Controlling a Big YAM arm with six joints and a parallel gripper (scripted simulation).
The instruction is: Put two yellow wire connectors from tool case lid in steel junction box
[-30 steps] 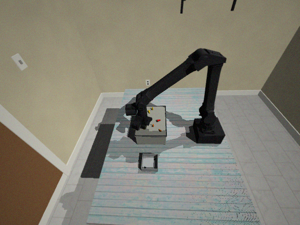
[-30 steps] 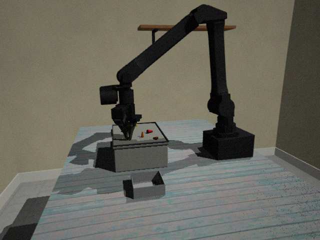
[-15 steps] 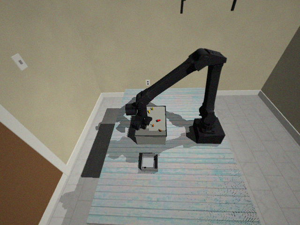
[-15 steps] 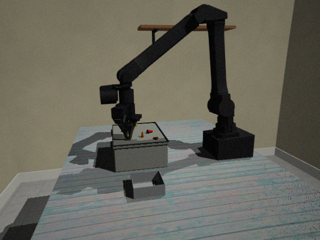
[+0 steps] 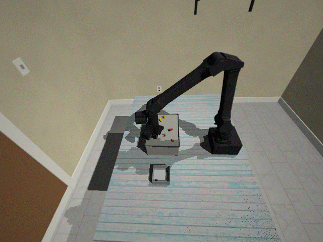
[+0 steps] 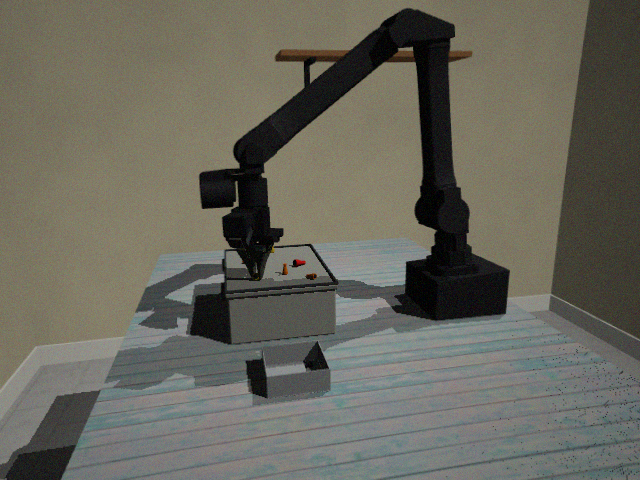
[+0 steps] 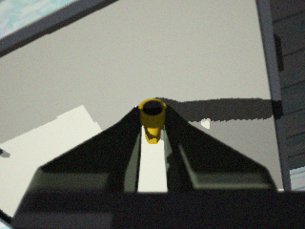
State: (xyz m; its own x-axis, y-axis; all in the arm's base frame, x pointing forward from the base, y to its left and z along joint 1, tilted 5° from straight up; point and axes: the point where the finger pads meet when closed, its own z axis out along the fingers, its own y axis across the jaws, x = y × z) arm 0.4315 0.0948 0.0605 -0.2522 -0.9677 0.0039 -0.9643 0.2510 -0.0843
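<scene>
The grey tool case lies 30 mm behind my hand, 90 mm to the right of it and 40 mm below it. Round my hand: red connector (90 mm behind, 80 mm to the right).
</scene>
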